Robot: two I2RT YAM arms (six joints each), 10 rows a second.
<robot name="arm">
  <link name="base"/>
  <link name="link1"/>
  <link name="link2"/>
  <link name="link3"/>
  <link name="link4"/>
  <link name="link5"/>
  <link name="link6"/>
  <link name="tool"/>
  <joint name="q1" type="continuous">
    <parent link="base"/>
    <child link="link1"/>
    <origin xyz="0 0 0.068" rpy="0 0 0"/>
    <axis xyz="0 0 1"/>
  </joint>
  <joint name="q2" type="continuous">
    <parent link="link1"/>
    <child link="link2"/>
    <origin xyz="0.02 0.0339 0.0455" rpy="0 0 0"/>
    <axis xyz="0 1 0"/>
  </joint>
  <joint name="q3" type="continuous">
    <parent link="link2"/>
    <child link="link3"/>
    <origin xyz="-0.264 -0.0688 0" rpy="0 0 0"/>
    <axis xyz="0 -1 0"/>
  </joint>
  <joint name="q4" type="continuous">
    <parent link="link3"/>
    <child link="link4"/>
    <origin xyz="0.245 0.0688 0.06" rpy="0 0 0"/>
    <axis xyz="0 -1 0"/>
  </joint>
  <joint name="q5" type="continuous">
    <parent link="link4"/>
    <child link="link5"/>
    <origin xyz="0.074 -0.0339 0.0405" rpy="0 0 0"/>
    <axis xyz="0 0 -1"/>
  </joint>
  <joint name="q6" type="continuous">
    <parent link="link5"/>
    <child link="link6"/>
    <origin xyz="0.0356 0 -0.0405" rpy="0 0 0"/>
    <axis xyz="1 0 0"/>
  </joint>
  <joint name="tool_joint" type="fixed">
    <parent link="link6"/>
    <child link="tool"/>
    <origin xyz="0 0 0" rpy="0 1.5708 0"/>
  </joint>
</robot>
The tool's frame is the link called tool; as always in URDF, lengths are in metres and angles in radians. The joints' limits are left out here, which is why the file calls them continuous.
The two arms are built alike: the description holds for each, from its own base.
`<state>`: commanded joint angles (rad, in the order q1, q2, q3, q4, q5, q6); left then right.
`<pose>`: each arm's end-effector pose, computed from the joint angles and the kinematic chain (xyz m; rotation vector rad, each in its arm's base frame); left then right.
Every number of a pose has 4 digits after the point. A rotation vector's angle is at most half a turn.
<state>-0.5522 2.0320 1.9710 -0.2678 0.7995 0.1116 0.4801 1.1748 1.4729 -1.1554 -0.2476 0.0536</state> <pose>0.3946 -0.2731 0.3630 1.1310 1.5661 -1.0515 0.1785 0.1028 0.4043 -0.6331 2.3837 0.5378</pose>
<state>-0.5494 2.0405 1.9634 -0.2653 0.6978 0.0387 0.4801 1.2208 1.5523 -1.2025 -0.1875 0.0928</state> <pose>0.4006 -0.2721 0.3559 1.0150 1.6736 -1.0051 0.1848 0.1037 0.4146 -0.5607 2.4168 0.4793</pose>
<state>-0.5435 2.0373 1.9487 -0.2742 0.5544 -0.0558 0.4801 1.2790 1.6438 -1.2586 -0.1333 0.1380</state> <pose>0.4059 -0.2671 0.3504 0.8435 1.8023 -0.9285 0.1929 0.1058 0.4246 -0.4839 2.4561 0.4271</pose>
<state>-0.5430 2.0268 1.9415 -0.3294 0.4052 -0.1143 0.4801 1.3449 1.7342 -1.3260 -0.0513 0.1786</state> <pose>0.4064 -0.2617 0.3464 0.6964 1.9224 -0.8207 0.2029 0.1077 0.4310 -0.4022 2.5058 0.3309</pose>
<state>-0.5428 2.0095 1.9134 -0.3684 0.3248 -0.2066 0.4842 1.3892 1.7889 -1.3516 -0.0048 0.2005</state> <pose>0.4035 -0.2567 0.3405 0.5589 2.0281 -0.7921 0.2108 0.1111 0.4345 -0.3619 2.5202 0.2790</pose>
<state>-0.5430 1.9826 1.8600 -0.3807 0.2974 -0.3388 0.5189 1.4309 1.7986 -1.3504 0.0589 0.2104</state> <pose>0.3977 -0.2522 0.3329 0.4091 2.1226 -0.8348 0.2190 0.1227 0.4278 -0.3714 2.5372 0.2063</pose>
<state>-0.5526 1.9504 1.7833 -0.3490 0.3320 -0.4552 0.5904 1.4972 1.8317 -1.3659 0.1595 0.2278</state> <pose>0.3880 -0.2529 0.3240 0.3202 2.1781 -0.9376 0.2261 0.1447 0.4202 -0.4097 2.5516 0.0947</pose>
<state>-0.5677 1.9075 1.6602 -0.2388 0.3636 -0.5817 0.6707 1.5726 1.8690 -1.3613 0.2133 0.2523</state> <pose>0.3762 -0.2549 0.3108 0.2273 2.1922 -1.0556 0.2319 0.1743 0.4113 -0.4689 2.5544 0.0500</pose>
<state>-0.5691 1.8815 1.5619 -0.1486 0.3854 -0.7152 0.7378 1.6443 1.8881 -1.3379 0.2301 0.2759</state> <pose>0.3699 -0.2525 0.2966 0.1029 2.2174 -1.1561 0.2367 0.2042 0.3976 -0.5273 2.5632 0.0442</pose>
